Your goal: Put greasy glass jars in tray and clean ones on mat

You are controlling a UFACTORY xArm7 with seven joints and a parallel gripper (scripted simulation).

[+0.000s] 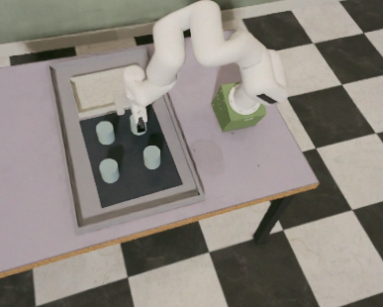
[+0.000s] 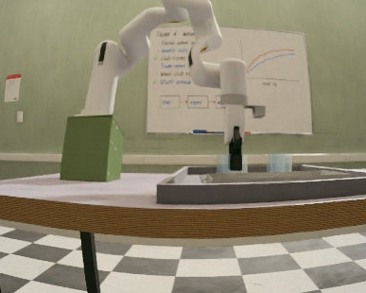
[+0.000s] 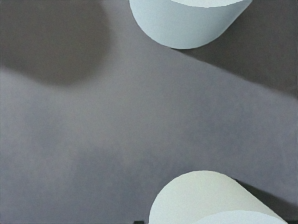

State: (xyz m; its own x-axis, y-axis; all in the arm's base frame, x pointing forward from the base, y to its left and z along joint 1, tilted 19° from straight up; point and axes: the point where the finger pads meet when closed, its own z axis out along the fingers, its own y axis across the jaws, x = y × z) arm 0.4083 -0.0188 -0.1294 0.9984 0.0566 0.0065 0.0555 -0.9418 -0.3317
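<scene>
Right now my hand is 22 cm to the left of the pale tray, 9 cm short of it and 4 cm above it. Also, from my hand: dark drying mat (10 cm to the left, 6 cm ahead, 4 cm below).
</scene>
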